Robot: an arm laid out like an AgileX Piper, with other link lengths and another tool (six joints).
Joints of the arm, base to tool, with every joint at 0 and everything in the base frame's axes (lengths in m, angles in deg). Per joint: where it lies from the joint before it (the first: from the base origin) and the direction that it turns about. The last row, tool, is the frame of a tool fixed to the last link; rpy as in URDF.
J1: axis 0 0 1 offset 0 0 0.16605
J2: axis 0 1 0 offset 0 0 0
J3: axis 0 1 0 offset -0.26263 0 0.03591
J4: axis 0.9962 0 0.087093 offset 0.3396 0 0.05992
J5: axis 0 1 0 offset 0 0 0
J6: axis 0.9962 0 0.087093 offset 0.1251 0 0.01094
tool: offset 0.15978 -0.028 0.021 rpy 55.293 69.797 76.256
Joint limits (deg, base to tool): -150..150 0..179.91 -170..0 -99.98..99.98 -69.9..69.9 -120..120
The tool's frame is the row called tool.
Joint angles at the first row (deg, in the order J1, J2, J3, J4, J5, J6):
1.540 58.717 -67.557 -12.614 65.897 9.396
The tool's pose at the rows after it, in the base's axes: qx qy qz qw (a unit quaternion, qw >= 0); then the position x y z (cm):
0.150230, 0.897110, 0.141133, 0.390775, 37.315, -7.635, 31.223
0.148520, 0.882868, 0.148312, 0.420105, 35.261, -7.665, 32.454
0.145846, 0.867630, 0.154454, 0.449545, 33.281, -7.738, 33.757
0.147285, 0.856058, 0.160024, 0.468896, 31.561, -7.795, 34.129
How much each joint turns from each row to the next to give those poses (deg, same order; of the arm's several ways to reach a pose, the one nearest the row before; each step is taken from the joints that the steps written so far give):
0.000 -6.905 4.910 -0.329 -0.201 0.343
-0.001 -6.812 3.638 0.007 -0.557 0.475
0.003 -6.499 2.971 -0.075 -0.278 0.338
0.000 -5.458 2.981 -0.014 -0.001 0.607

